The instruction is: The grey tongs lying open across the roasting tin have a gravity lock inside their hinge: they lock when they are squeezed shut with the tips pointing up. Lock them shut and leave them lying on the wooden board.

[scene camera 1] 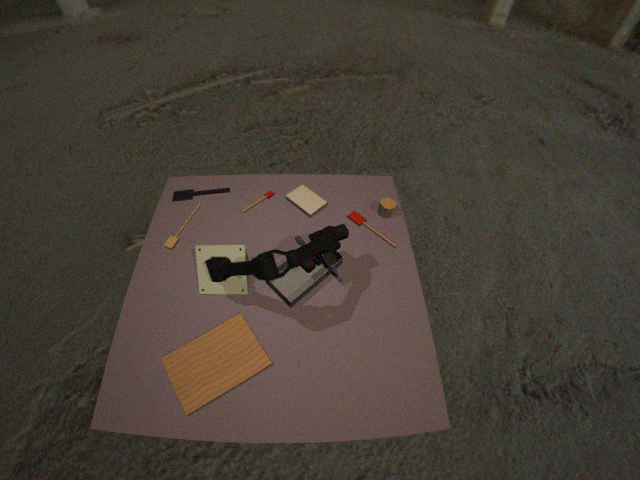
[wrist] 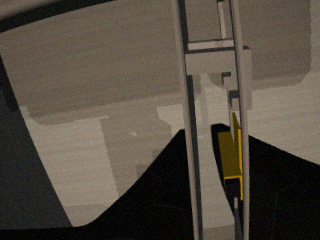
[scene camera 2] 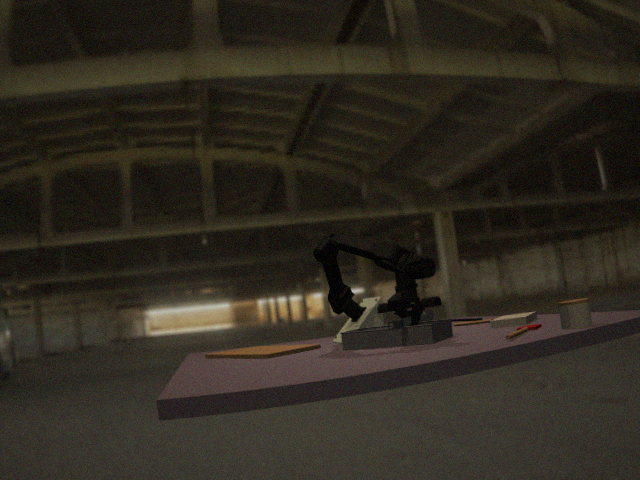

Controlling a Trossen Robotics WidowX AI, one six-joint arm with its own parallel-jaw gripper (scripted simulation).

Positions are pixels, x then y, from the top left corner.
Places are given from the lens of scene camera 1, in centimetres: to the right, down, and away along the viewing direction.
cream block (scene camera 1: 307, 201): -6, -19, 148
grey roasting tin (scene camera 1: 296, 283): -10, 18, 124
The marked spots on the grey roasting tin and the cream block are 45 cm apart.
